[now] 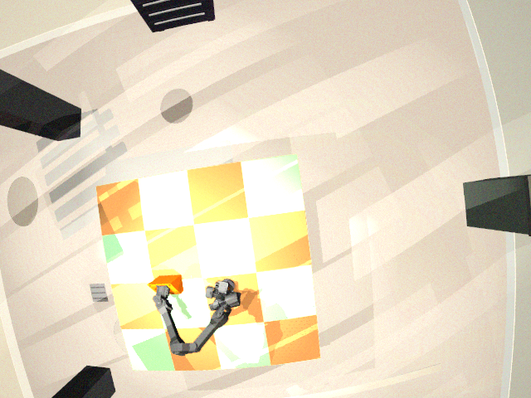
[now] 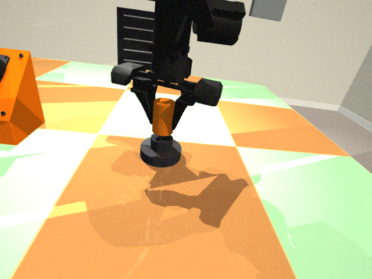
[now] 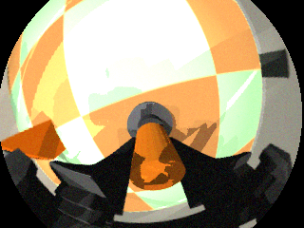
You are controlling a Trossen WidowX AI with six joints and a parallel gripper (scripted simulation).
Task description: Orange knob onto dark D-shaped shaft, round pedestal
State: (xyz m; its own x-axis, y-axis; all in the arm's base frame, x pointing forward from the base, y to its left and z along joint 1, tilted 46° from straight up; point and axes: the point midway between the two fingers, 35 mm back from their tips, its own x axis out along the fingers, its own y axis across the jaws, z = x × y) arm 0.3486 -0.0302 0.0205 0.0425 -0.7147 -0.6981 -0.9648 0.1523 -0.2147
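My gripper tip is 40 mm above the pedestal. Also, from my gripper tip: knob (20 mm above).
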